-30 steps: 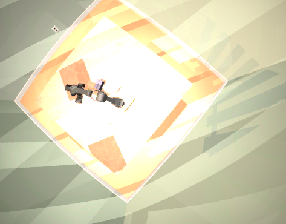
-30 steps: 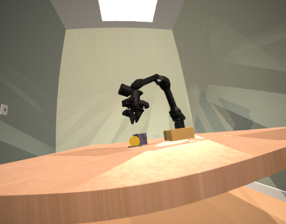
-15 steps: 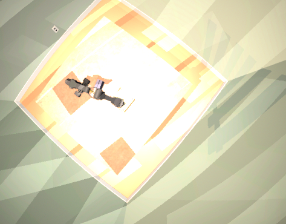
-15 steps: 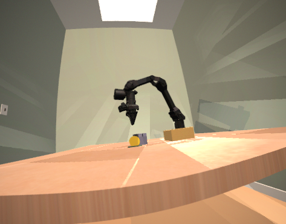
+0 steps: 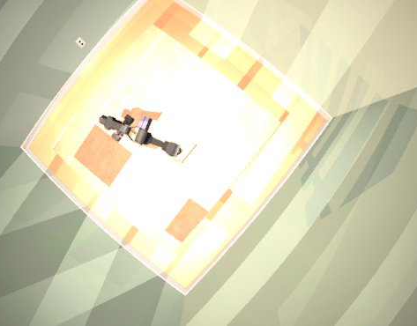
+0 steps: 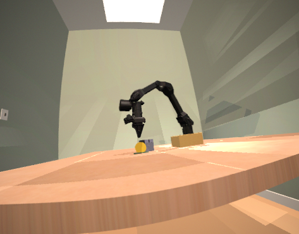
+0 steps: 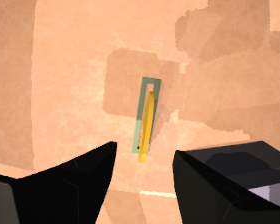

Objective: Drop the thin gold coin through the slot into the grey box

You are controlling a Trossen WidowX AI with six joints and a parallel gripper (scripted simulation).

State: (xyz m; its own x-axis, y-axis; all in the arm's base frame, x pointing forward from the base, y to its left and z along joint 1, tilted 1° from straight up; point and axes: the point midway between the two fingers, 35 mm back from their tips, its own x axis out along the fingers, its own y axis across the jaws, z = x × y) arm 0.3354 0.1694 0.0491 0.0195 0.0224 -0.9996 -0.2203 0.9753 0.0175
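Right now my gripper tip is 6 cm above the gold coin.
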